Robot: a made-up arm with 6 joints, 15 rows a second.
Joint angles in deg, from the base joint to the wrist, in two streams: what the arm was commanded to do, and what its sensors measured. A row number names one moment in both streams.
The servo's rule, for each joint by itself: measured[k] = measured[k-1] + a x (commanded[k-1-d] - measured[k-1]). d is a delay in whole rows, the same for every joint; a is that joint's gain. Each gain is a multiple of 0.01, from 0.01 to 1. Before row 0 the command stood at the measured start. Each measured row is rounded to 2 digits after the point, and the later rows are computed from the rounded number. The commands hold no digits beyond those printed.
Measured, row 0:
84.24 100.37 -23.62 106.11 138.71 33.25
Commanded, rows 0 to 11:
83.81 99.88 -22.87 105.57 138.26 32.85
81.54 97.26 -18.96 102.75 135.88 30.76
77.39 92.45 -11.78 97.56 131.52 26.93
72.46 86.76 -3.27 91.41 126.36 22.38
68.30 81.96 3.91 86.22 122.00 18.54
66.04 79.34 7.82 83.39 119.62 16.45
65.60 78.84 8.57 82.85 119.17 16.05
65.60 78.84 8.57 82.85 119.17 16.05
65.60 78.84 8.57 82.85 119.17 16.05
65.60 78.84 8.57 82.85 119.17 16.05
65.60 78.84 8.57 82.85 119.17 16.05
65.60 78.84 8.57 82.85 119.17 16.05
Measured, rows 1 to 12:
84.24 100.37 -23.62 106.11 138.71 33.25
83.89 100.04 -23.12 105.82 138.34 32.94
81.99 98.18 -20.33 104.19 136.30 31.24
78.26 94.34 -14.60 100.68 132.33 27.88
73.56 89.26 -7.01 95.77 127.37 23.59
69.30 84.37 0.31 90.71 122.91 19.65
66.66 81.00 5.34 86.83 120.18 17.15
65.80 79.55 7.50 84.72 119.34 16.29
65.64 79.07 8.22 83.73 119.20 16.10
65.61 78.92 8.45 83.26 119.18 16.06
65.60 78.87 8.53 83.04 119.17 16.05
65.60 78.85 8.56 82.94 119.17 16.05
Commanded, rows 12 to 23:
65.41 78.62 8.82 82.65 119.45 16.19
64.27 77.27 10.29 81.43 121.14 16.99
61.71 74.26 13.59 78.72 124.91 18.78
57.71 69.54 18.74 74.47 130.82 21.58
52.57 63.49 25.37 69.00 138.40 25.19
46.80 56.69 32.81 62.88 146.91 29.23
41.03 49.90 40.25 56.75 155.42 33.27
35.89 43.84 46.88 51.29 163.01 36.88
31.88 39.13 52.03 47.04 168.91 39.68
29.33 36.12 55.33 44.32 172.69 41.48
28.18 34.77 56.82 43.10 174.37 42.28
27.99 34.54 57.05 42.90 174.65 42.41
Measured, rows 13 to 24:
65.60 78.84 8.57 82.89 119.17 16.05
65.45 78.69 8.74 82.76 119.40 16.16
64.49 77.74 9.78 82.06 120.84 16.81
62.24 75.41 12.33 80.29 124.22 18.35
58.57 71.48 16.62 77.21 129.70 20.87
53.71 66.13 22.48 72.86 136.92 24.24
48.11 59.81 29.40 67.57 145.21 28.13
42.38 53.17 36.67 61.84 153.68 32.14
37.12 46.92 43.51 56.25 161.42 35.84
32.88 41.70 49.22 51.37 167.64 38.84
30.00 37.96 53.31 47.63 171.83 40.90
28.53 35.82 55.66 45.23 173.94 41.98

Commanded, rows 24 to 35:
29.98 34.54 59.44 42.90 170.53 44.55
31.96 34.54 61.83 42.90 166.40 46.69
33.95 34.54 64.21 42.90 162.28 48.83
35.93 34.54 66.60 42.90 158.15 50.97
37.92 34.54 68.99 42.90 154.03 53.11
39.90 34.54 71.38 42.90 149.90 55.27
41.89 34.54 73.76 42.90 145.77 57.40
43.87 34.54 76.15 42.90 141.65 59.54
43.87 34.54 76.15 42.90 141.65 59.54
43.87 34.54 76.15 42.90 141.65 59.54
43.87 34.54 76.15 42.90 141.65 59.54
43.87 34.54 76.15 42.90 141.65 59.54
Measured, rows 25 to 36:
28.09 34.96 56.59 44.00 174.53 42.32
29.62 34.68 58.50 43.42 171.21 44.06
31.52 34.59 60.73 43.14 167.22 46.11
33.49 34.56 63.06 43.01 163.12 48.23
35.47 34.55 65.43 42.95 158.99 50.37
37.45 34.54 67.82 42.92 154.87 52.51
39.43 34.54 70.21 42.91 150.74 54.66
41.42 34.54 72.59 42.90 146.61 56.80
43.40 34.54 74.98 42.90 142.49 58.94
43.78 34.54 75.76 42.90 141.79 59.41
43.85 34.54 76.02 42.90 141.67 59.51
43.87 34.54 76.11 42.90 141.65 59.53

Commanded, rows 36 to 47:
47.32 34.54 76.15 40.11 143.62 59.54
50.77 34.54 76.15 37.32 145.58 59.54
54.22 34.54 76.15 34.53 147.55 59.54
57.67 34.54 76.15 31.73 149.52 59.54
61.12 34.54 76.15 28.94 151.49 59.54
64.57 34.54 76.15 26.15 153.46 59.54
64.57 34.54 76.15 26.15 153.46 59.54
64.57 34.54 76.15 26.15 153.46 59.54
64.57 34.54 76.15 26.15 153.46 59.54
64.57 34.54 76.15 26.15 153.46 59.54
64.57 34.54 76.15 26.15 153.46 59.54
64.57 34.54 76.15 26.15 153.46 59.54
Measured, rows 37 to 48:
43.87 34.54 76.14 42.90 141.65 59.54
46.66 34.54 76.15 41.42 143.29 59.54
49.99 34.54 76.15 39.25 145.19 59.54
53.42 34.54 76.15 36.75 147.15 59.54
56.86 34.54 76.15 34.09 149.12 59.54
60.31 34.54 76.15 31.36 151.09 59.54
63.76 34.54 76.15 28.60 153.06 59.54
64.42 34.54 76.15 27.30 153.39 59.54
64.54 34.54 76.15 26.69 153.45 59.54
64.56 34.54 76.15 26.40 153.46 59.54
64.57 34.54 76.15 26.27 153.46 59.54
64.57 34.54 76.15 26.21 153.46 59.54

